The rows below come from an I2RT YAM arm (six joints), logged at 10 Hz.
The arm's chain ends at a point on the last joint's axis. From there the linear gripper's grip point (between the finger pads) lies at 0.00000 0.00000 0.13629 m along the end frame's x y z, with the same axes.
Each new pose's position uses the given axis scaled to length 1; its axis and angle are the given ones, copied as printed.
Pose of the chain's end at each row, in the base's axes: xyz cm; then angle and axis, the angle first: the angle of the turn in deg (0 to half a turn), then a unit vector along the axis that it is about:
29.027, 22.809, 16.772, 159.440, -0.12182, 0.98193, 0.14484
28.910, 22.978, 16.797, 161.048, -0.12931, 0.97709, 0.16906
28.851, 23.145, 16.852, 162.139, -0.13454, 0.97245, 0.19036
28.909, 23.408, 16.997, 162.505, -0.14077, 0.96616, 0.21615
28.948, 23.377, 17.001, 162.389, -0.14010, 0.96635, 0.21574
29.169, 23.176, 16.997, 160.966, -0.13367, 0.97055, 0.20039
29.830, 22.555, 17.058, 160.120, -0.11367, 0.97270, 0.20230
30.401, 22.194, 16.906, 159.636, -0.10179, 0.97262, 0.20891
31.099, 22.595, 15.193, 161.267, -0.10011, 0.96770, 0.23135
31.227, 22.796, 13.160, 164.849, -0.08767, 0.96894, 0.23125
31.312, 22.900, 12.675, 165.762, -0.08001, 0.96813, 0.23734
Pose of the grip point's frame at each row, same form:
33.261, 27.145, 4.565, 159.440, -0.12182, 0.98193, 0.14484
32.655, 27.931, 4.665, 161.048, -0.12931, 0.97709, 0.16906
32.235, 28.632, 4.844, 162.139, -0.13454, 0.97245, 0.19036
32.057, 29.546, 5.242, 162.505, -0.14077, 0.96616, 0.21615
32.128, 29.504, 5.250, 162.389, -0.14010, 0.96635, 0.21574
32.773, 28.927, 5.178, 160.966, -0.13367, 0.97055, 0.20039
33.730, 28.286, 5.324, 160.120, -0.11367, 0.97270, 0.20230
34.452, 28.042, 5.281, 159.636, -0.10179, 0.97262, 0.20891
34.720, 28.974, 3.706, 161.267, -0.10011, 0.96770, 0.23135
34.135, 29.110, 1.437, 164.849, -0.08767, 0.96894, 0.23125
34.048, 29.335, 0.977, 165.762, -0.08001, 0.96813, 0.23734

